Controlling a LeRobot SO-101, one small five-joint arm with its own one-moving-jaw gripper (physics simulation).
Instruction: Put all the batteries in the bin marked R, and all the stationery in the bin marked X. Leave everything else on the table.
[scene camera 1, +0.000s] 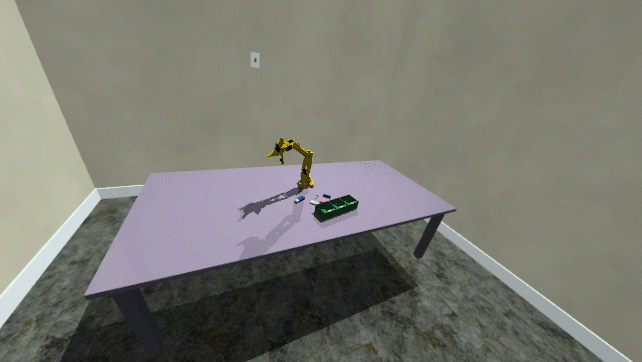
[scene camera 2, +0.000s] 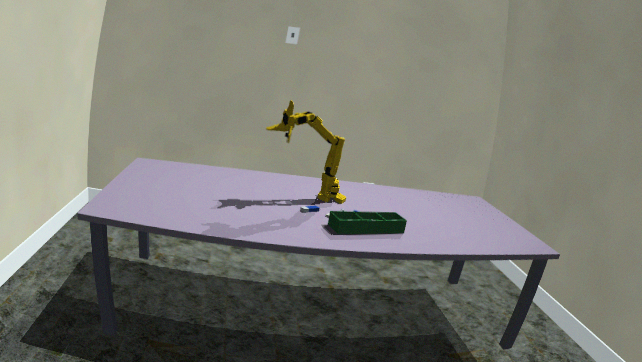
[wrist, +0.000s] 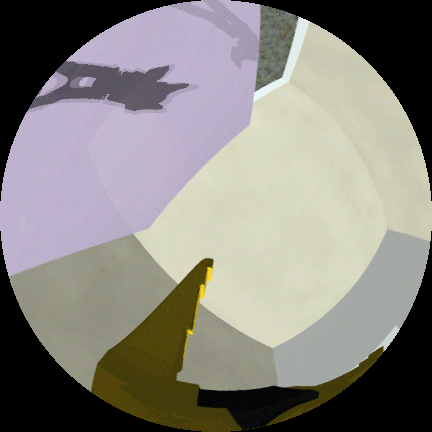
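Pixels of known places: hand, its tool point: (scene camera 1: 266, 156) (scene camera 2: 267, 128) (wrist: 212, 266); arm's base, origin of its link: (scene camera 1: 307, 186) (scene camera 2: 332, 200).
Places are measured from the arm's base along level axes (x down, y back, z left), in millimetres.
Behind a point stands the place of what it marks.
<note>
My gripper (scene camera 1: 274, 147) {x -261, y -86, z -289 mm} (scene camera 2: 279, 115) (wrist: 295, 304) is fully open and empty, raised high above the table to the left of the arm's base. A blue and white block (scene camera 1: 299, 199) {x -13, y -156, z -111 mm} (scene camera 2: 310, 209) {x -9, y -162, z -107 mm} lies on the table in front of the base. A dark blue piece (scene camera 1: 326, 196) {x -7, y -154, z 67 mm}, a pink piece (scene camera 1: 324, 200) {x -10, y -196, z 33 mm} and a whitish piece (scene camera 1: 314, 202) {x -5, y -195, z -31 mm} lie close together behind the green bin tray (scene camera 1: 337, 212) {x -20, y -333, z 46 mm} (scene camera 2: 367, 225) {x -29, y -331, z 53 mm}, which has three compartments. The pieces are too small to tell batteries from stationery. The marks R and X cannot be read.
The lilac table (scene camera 1: 200, 210) {x 0, y -121, z -616 mm} (scene camera 2: 165, 180) {x 0, y 10, z -678 mm} (wrist: 50, 160) {x 0, y 20, z -273 mm} carries the arm's base (scene camera 1: 306, 183) {x -29, y -12, z -14 mm} (scene camera 2: 331, 196) {x -21, y -15, z -10 mm}, which stands behind the small pieces. The arm's shadows fall across the table to the left. Walls stand beyond the table.
</note>
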